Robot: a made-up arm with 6 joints. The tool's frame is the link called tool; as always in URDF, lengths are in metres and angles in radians. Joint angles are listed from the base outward.
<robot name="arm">
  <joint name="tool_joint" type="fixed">
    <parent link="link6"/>
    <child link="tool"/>
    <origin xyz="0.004 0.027 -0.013" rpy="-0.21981 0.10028 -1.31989"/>
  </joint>
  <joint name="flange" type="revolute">
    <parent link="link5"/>
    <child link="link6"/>
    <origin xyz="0.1 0.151 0.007" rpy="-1.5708 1.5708 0"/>
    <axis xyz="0 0 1"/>
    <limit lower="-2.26" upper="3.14"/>
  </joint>
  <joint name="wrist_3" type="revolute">
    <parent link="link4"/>
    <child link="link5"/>
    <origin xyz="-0.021 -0.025 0.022" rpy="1.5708 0 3.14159"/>
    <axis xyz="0 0 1"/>
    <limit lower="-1" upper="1.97"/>
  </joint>
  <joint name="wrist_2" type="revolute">
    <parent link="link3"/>
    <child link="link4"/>
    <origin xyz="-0.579 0.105 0.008" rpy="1.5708 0 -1.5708"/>
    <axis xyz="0 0 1"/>
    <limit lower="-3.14" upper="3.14"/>
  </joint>
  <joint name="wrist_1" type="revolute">
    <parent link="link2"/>
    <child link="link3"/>
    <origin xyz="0.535 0.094 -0.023" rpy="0 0 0"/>
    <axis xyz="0 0 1"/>
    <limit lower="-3.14" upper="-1"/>
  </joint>
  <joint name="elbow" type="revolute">
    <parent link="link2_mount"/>
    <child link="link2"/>
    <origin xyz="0.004 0.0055 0.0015" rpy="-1.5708 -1.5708 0"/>
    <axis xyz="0 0 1"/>
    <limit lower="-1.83" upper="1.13"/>
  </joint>
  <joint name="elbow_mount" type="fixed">
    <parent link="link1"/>
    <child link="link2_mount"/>
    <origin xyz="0.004 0.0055 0.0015" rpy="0 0 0"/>
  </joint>
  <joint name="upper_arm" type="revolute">
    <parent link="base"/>
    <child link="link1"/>
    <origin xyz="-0.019 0.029 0.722" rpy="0 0 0"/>
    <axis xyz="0 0 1"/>
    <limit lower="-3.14" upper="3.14"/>
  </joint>
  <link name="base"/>
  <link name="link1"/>
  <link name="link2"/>
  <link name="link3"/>
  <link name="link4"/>
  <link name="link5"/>
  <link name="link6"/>
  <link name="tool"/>
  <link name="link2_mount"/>
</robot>
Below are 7 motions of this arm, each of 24 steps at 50 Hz.
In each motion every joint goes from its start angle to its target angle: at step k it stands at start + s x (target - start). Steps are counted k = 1, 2, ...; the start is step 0. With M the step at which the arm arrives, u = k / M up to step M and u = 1 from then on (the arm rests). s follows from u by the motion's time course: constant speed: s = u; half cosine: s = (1 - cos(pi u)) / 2; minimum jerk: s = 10 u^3 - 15 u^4 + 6 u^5.
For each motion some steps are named. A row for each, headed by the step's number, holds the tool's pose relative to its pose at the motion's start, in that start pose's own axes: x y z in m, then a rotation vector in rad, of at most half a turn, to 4 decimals.
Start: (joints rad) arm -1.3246 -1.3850 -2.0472 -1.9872 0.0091 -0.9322
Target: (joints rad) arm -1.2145 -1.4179 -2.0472 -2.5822 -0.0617 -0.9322
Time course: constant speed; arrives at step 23
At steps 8, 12, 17, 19, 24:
8: -0.0048 -0.0299 -0.0141 0.0084 0.0417 -0.1652
12: -0.0075 -0.0466 -0.0216 0.0151 0.0639 -0.2474
17: -0.0112 -0.0690 -0.0315 0.0260 0.0928 -0.3495
19: -0.0129 -0.0785 -0.0356 0.0311 0.1047 -0.3901
24: -0.0165 -0.0981 -0.0440 0.0427 0.1293 -0.4711

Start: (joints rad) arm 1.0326 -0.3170 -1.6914 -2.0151 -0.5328 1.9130
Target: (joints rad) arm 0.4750 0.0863 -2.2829 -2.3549 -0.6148 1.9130
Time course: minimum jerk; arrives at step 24
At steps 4, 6, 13, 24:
4: 0.0022 0.0133 0.0065 -0.0183 0.0032 -0.0184
6: 0.0063 0.0394 0.0180 -0.0536 0.0085 -0.0538
13: 0.0356 0.2422 0.0590 -0.3100 0.0175 -0.3015
24: 0.0638 0.4373 0.0289 -0.5523 -0.0148 -0.5187

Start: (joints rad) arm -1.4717 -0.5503 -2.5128 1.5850 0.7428 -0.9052
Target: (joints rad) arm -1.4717 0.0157 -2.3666 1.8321 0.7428 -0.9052
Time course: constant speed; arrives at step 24
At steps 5, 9, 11, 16, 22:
5: -0.0919 0.1414 0.0414 -0.0762 -0.0682 0.1192
9: -0.1740 0.2515 0.0601 -0.1405 -0.1185 0.2147
11: -0.2175 0.3051 0.0645 -0.1738 -0.1421 0.2624
16: -0.3325 0.4335 0.0613 -0.2605 -0.1971 0.3812
22: -0.4795 0.5745 0.0309 -0.3711 -0.2550 0.5224

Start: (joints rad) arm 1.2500 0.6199 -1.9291 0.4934 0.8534 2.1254
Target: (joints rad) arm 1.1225 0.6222 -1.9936 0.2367 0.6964 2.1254
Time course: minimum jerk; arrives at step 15
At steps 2, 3, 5, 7, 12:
2: 0.0004 -0.0023 -0.0025 0.0068 -0.0006 -0.0012
3: 0.0013 -0.0068 -0.0076 0.0205 -0.0017 -0.0035
5: 0.0048 -0.0242 -0.0278 0.0741 -0.0056 -0.0129
7: 0.0109 -0.0491 -0.0585 0.1542 -0.0104 -0.0276
12: 0.0268 -0.0990 -0.1279 0.3305 -0.0154 -0.0627

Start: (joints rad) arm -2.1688 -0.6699 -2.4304 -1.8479 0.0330 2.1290
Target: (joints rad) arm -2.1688 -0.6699 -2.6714 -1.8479 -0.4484 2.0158
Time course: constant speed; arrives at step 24
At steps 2, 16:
2: 0.0095 -0.0097 -0.0072 0.0387 -0.0101 -0.0077
16: 0.0755 -0.0676 -0.0669 0.3134 -0.0666 -0.0799

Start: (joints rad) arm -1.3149 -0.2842 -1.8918 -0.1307 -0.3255 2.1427
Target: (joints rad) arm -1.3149 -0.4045 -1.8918 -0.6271 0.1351 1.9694
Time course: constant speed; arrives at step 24
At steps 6, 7, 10, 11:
6: -0.0215 0.0026 -0.0028 -0.0623 0.0788 -0.1582
7: -0.0246 0.0030 -0.0034 -0.0716 0.0928 -0.1847
10: -0.0329 0.0040 -0.0058 -0.0977 0.1366 -0.2641
11: -0.0354 0.0043 -0.0067 -0.1059 0.1517 -0.2905

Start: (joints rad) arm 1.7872 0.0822 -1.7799 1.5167 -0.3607 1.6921
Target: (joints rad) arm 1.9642 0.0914 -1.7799 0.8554 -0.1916 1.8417
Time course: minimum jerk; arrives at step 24
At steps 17, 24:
17: -0.0085 0.1854 0.0118 -0.2989 0.0354 -0.4168
24: -0.0055 0.2212 0.0093 -0.3497 0.0442 -0.4921

